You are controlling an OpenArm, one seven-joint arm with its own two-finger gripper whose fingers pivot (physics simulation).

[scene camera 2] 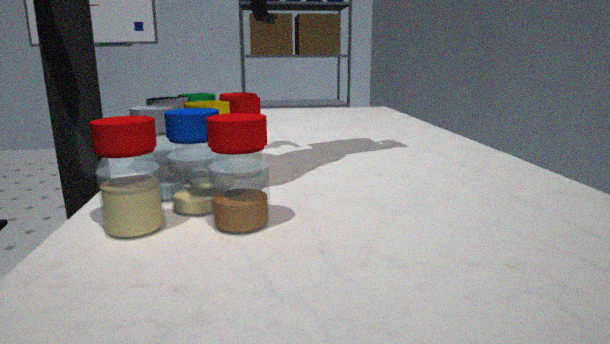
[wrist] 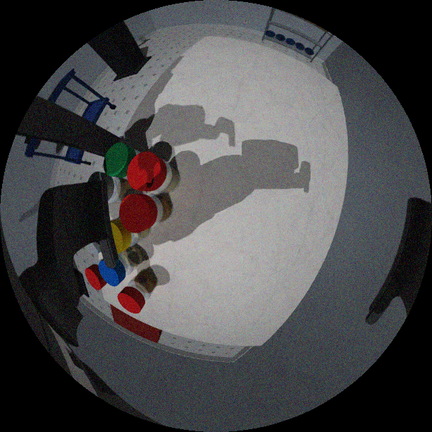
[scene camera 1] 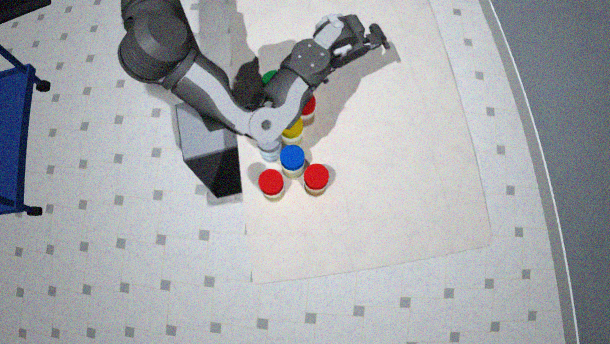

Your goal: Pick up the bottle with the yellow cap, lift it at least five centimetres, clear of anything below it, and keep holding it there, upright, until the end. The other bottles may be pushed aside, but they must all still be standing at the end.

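The bottle with the yellow cap stands upright among the other bottles, partly under the arm's elbow in scene camera 1 and partly behind a finger in the wrist view. A blue-capped bottle stands close to it, towards scene camera 2. A red-capped bottle stands on its other side. My gripper is open and empty, its fingers wide apart, high above the table and off to the side of the bottles.
Two red-capped bottles stand nearest scene camera 2. A grey-capped bottle stands beside the yellow one. A green-capped bottle and another red-capped bottle stand farther back on the table.
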